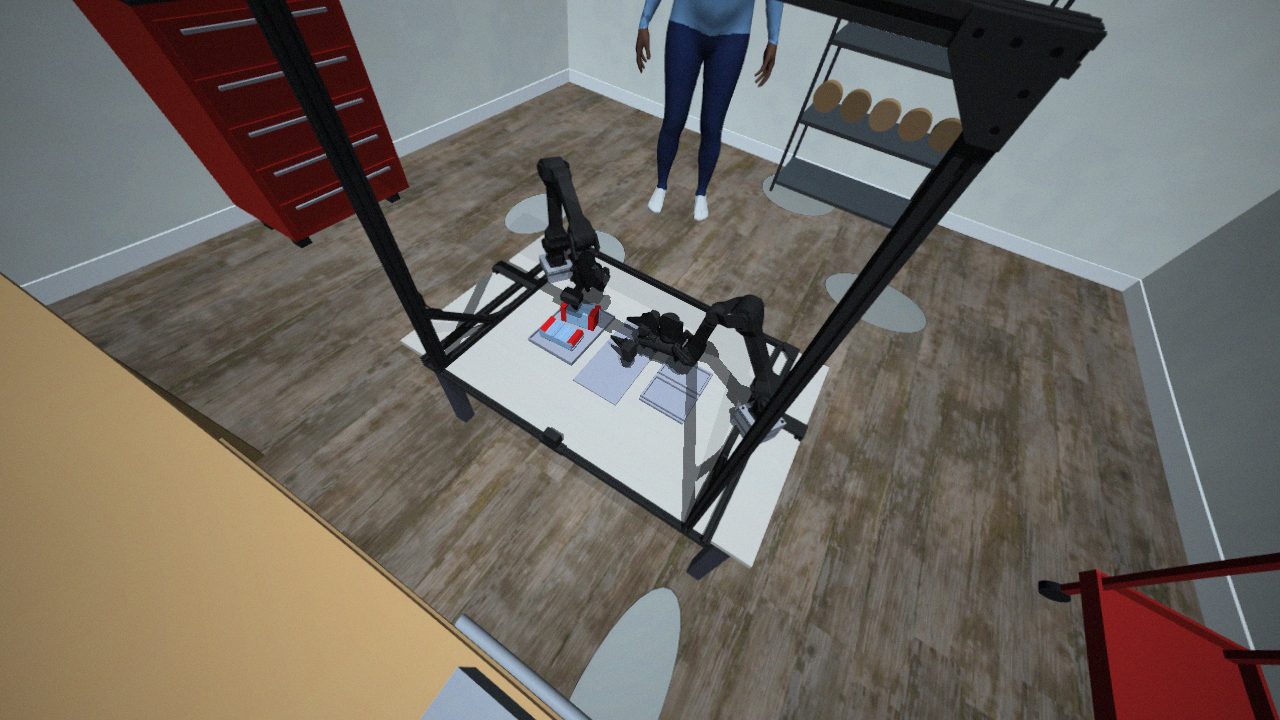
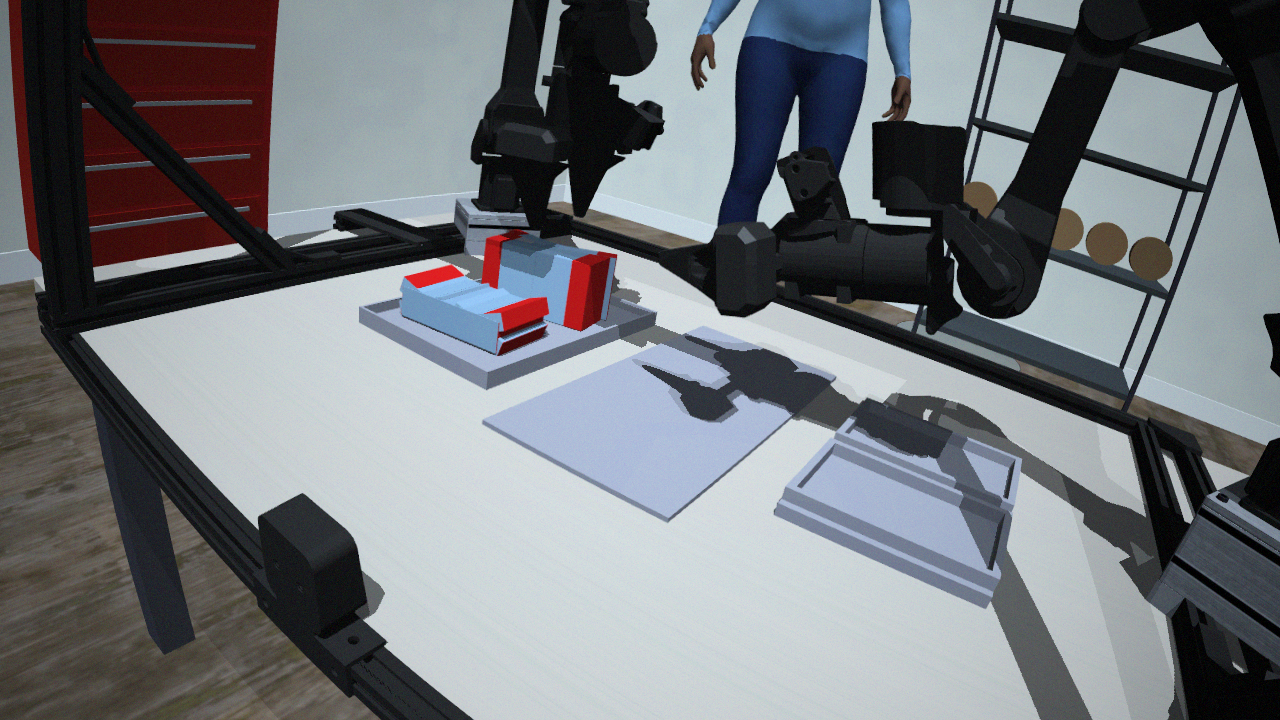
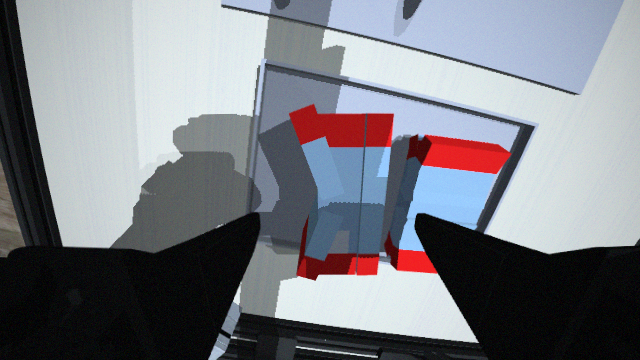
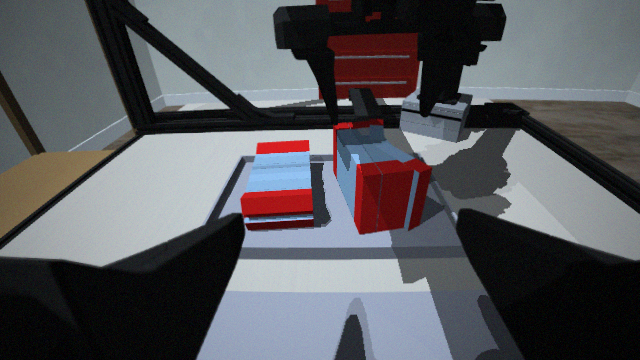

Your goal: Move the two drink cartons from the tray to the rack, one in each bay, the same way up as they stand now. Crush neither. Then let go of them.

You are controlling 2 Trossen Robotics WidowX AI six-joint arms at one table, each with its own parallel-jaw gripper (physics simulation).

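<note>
Two blue drink cartons with red ends are in the grey tray. One carton lies flat, its upper face creased. The other carton stands on a long narrow side, one broad face bent inward. My left gripper is open and empty, above the standing carton. My right gripper is open and empty, above the flat plate and facing the tray. The two-bay rack has both bays empty.
A thin grey-blue plate lies between tray and rack. Black frame rails edge the table, and a small black box sits on the front rail. A person stands behind the table.
</note>
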